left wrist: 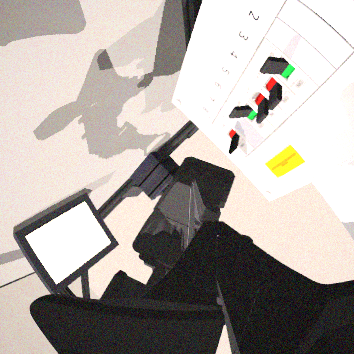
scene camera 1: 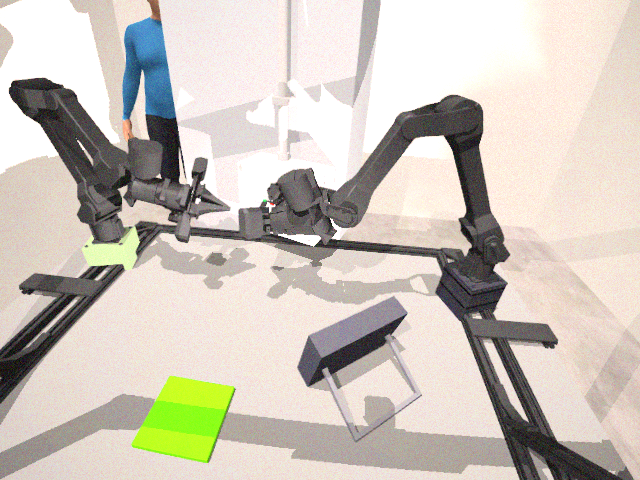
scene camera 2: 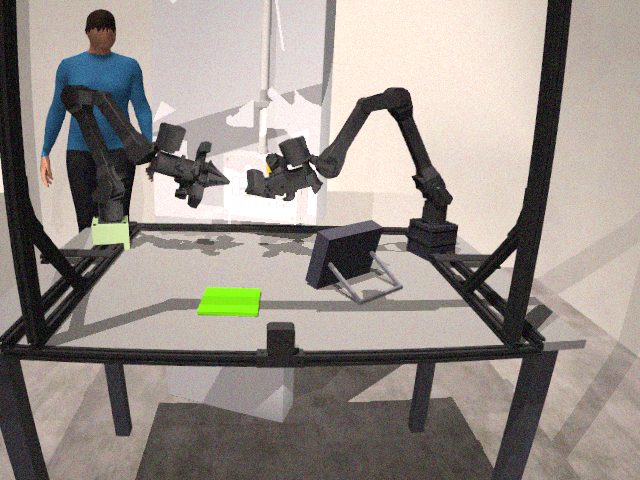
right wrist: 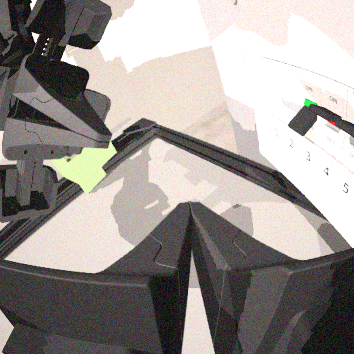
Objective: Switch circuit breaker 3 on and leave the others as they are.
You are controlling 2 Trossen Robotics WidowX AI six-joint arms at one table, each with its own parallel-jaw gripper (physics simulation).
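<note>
A white breaker panel stands beyond the table's back edge, partly hidden by my right gripper, which is shut and empty. In the left wrist view, two black levers show green, the upper lever and a lower lever; several others show red. In the right wrist view, a lever with green lies nearest number 2; red shows beside it. I cannot tell which lever is breaker 3. My left gripper is shut and empty, left of the panel.
A dark box with a wire stand is on the right of the table. A flat green plate lies at the front left. Black rails edge the table. A person in blue stands behind the left arm.
</note>
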